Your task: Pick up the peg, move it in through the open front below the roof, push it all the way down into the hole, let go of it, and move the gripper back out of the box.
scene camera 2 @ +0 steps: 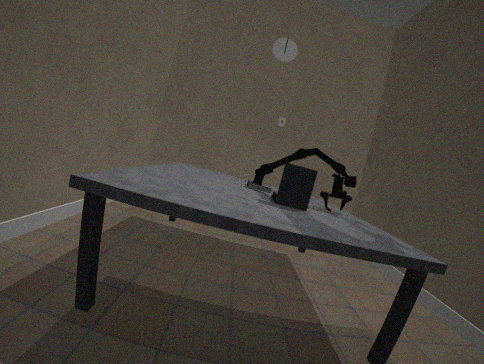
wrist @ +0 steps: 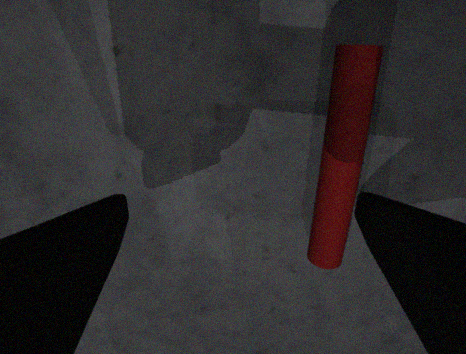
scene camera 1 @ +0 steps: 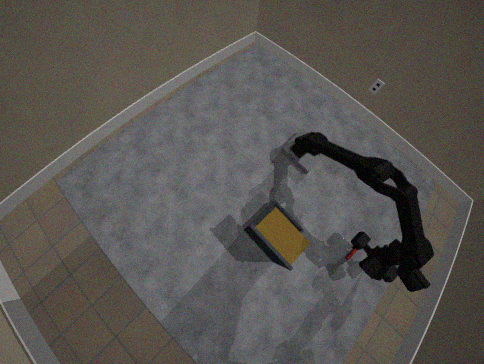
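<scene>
The red peg lies on its side on the table. My gripper is open and empty, low over the peg. In the wrist view the peg runs nearly lengthwise between the fingers, close to the right finger and apart from the left one. The box stands left of the gripper in scene camera 1, with dark walls and a yellow top panel. The hole does not show, and the open front cannot be made out.
The grey table carries the box and the arm. The arm arches from its base behind the box round to the gripper. A table edge runs close beyond the gripper. Shadows fall around the box and peg.
</scene>
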